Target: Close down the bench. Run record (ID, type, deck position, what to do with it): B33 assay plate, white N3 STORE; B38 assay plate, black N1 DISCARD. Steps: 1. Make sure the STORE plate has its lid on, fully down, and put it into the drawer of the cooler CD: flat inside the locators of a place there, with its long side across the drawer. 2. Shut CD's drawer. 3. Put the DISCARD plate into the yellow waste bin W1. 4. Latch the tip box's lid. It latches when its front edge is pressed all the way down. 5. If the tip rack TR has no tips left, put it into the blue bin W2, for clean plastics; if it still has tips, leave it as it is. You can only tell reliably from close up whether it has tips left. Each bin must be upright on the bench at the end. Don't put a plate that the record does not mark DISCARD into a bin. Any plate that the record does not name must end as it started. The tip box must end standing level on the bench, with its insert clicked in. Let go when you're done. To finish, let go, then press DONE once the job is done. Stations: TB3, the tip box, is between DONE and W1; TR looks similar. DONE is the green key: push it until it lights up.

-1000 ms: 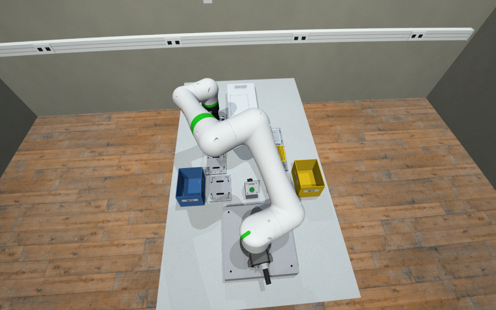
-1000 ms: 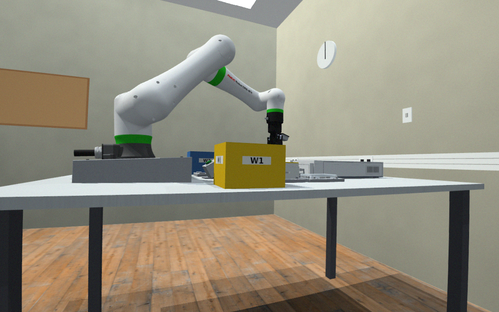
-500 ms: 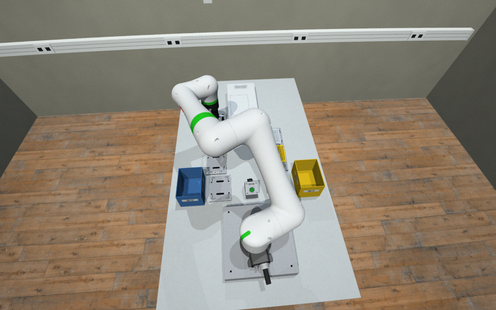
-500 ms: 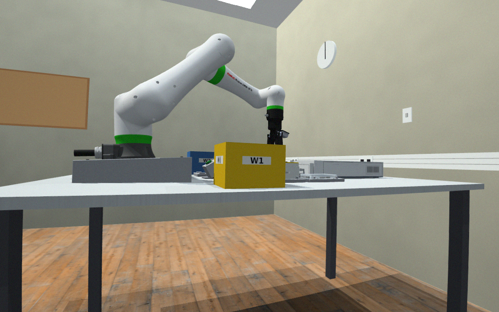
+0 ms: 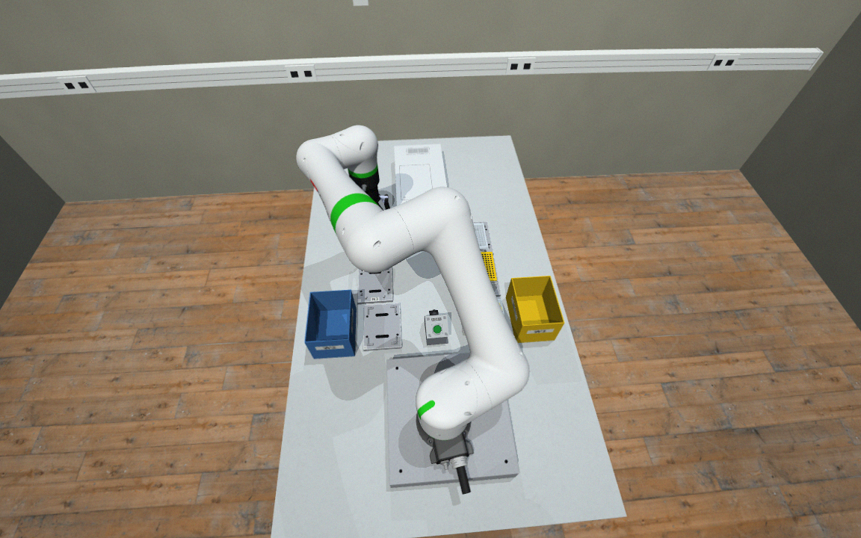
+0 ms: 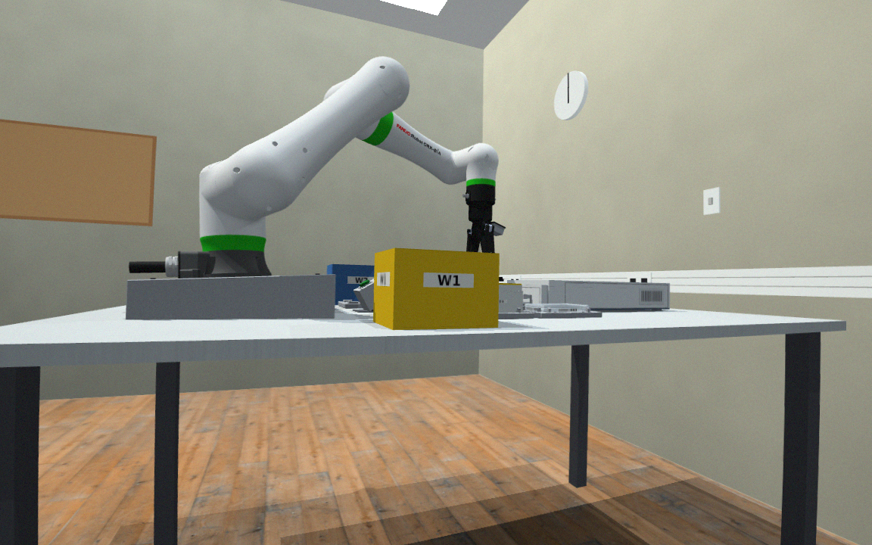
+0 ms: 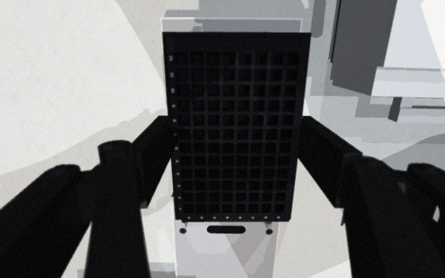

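Now: hand 100 mm above the N1 nest. Also, from my hand: N1 label (70 mm behind, 10 mm to the left, 90 mm below); grey N3 nest (170 mm behind, 30 mm to the left, 100 mm below); black assay plate (20 mm below).
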